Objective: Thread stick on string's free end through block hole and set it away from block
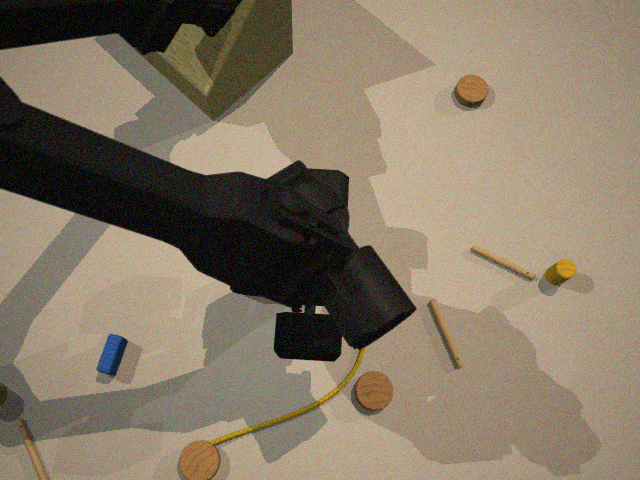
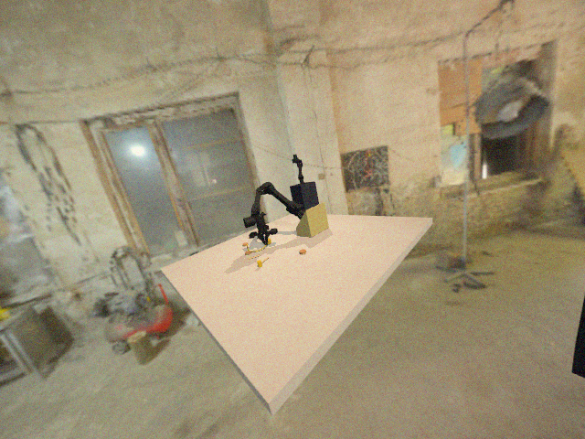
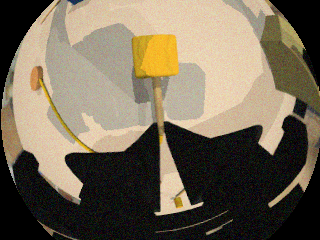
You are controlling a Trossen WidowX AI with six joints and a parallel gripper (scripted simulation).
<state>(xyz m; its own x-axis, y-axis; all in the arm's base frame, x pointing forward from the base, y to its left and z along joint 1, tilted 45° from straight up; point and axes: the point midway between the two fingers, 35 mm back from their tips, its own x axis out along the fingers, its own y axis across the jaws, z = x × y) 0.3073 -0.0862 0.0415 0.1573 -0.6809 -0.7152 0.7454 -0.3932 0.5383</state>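
Now: gripper tip 1 cm to the left of the thin wooden stick and 1 cm past it. From my gripper tip the other things lie so: yellow block 5 cm to the right, 4 cm behind; then blue block 22 cm to the right, 7 cm behind; then round wooden button 20 cm to the right, 8 cm ahead, 1 cm below.
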